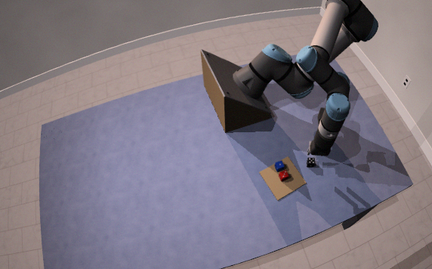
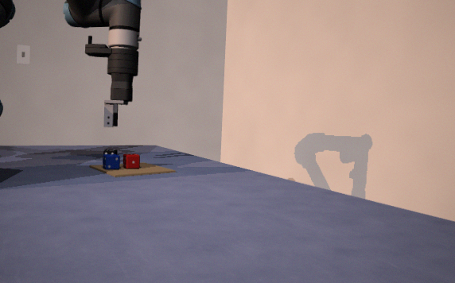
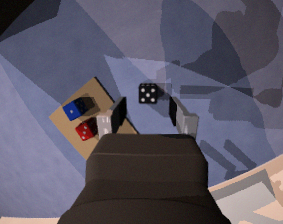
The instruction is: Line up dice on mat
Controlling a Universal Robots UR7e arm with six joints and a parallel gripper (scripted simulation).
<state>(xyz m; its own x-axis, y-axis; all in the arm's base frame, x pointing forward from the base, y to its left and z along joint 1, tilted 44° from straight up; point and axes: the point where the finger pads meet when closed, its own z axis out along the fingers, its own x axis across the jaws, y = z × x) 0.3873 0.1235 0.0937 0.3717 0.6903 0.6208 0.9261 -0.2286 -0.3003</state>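
The black die is 9 cm below my hand. The rest, counted from my hand: red die (2 cm ahead, 13 cm to the right, 9 cm below); then blue die (2 cm behind, 13 cm to the right, 9 cm below); then tan mat (2 cm ahead, 13 cm to the right, 11 cm below).
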